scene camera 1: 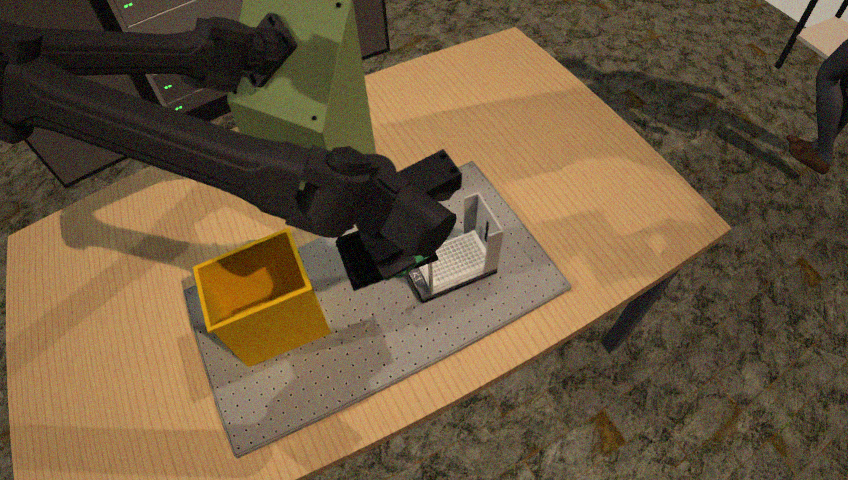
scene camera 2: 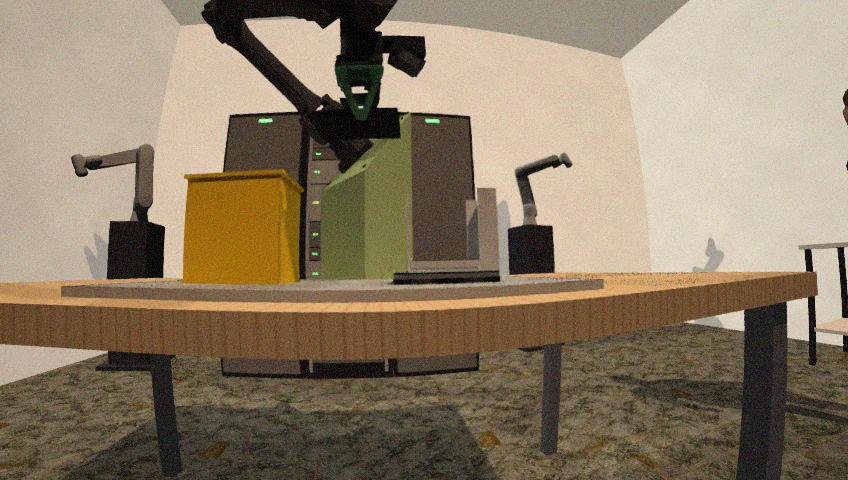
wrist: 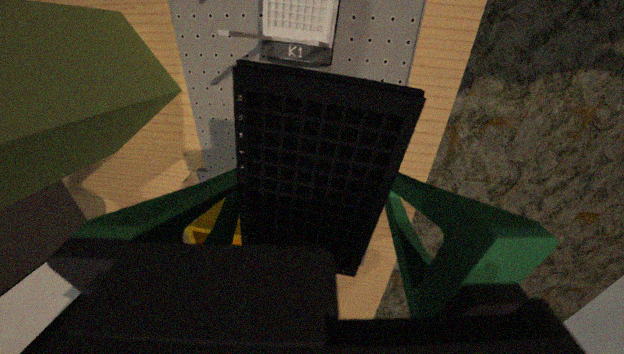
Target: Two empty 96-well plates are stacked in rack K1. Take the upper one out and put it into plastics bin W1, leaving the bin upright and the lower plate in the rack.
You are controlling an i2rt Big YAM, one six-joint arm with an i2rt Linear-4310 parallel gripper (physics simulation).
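Places are measured from the arm's base along level axes (x ahead, y left, z up), in millimetres.
Pixels of known places: gripper, fingertip midpoint: (scene camera 1: 389, 250) (scene camera 2: 361, 129) (wrist: 312, 177); arm's base, origin of the base link: (scene camera 1: 267, 50) (scene camera 2: 356, 156).
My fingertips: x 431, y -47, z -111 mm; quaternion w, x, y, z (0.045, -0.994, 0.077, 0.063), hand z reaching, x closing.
For each thing: its top centre in the pictures, then the offset to it from my fingertips.
- black 96-well plate, middle of its top: (wrist: 308, 201) (scene camera 1: 384, 245) (scene camera 2: 358, 119) dx -1, dy -6, dz +16 mm
- lower plate, middle of its top: (scene camera 2: 449, 260) (scene camera 1: 454, 257) dx -22, dy +147, dz -199 mm
- rack K1, middle of its top: (scene camera 2: 441, 194) (scene camera 1: 450, 226) dx -24, dy +137, dz -90 mm
- Bin W1, middle of its top: (wrist: 243, 279) (scene camera 1: 249, 277) (scene camera 2: 248, 182) dx -135, dy -190, dz -53 mm
The upper plate, a black 96-well plate (scene camera 1: 357, 261) (scene camera 2: 383, 124) (wrist: 320, 130), is held roughly level between the green fingers of my gripper (scene camera 2: 359, 110) (wrist: 312, 177), which is shut on it. In scene camera 2 it is higher than the bin's rim, between bin and rack. The lower plate (scene camera 1: 457, 258) (wrist: 300, 20) is white and sits in rack K1 (scene camera 1: 493, 249) (scene camera 2: 487, 228) (wrist: 296, 51), a light holder with a dark base and upright walls. Bin W1 (scene camera 1: 276, 333) (scene camera 2: 235, 228) (wrist: 212, 220) is yellow-orange, open-topped and upright, left of the rack in both scene views. No plate shows inside its visible part.
Bin and rack stand on a grey perforated board (scene camera 1: 351, 350) (scene camera 2: 333, 291) (wrist: 380, 30) on the wooden table (scene camera 1: 618, 196) (scene camera 2: 416, 333). A tall green block (scene camera 1: 351, 101) (scene camera 2: 386, 220) (wrist: 65, 90) stands behind them, near the arm. The rack's walls rise above the lower plate.
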